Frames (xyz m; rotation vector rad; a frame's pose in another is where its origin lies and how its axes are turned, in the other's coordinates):
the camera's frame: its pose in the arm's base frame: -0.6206 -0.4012 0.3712 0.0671 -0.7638 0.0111
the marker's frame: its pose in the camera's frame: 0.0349 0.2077 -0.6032 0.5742 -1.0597 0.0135
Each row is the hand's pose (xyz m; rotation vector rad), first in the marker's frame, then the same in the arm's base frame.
Working: the marker's frame: its pose in the arm's base frame: -0.1859 -0.1554 -0.0273 0.6520 -1.8028 0.2222

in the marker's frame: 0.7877 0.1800 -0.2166 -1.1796 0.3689 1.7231
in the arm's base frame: -0.2594 -0.1575 0.8060 -1.7197 -1.3071 0.2937
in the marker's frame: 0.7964 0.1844 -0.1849 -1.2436 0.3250 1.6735
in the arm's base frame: -0.2895 -0.1712 0.8042 -1.7161 -1.3350 0.2044
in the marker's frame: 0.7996 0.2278 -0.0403 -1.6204 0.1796 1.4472
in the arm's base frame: -0.4322 -0.2031 0.7664 -1.7475 -1.3356 -0.2645
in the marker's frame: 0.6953 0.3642 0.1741 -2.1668 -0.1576 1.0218
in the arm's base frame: -0.6607 -0.1559 0.6215 -1.7503 -1.2987 -1.0409
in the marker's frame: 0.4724 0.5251 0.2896 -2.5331 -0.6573 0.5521
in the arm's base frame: -0.7976 -0.0050 0.4038 -1.6683 -1.2873 -1.7969
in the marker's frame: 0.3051 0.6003 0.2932 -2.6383 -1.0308 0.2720
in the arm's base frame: -0.8078 0.1089 0.2604 -1.5789 -1.3069 -2.2348
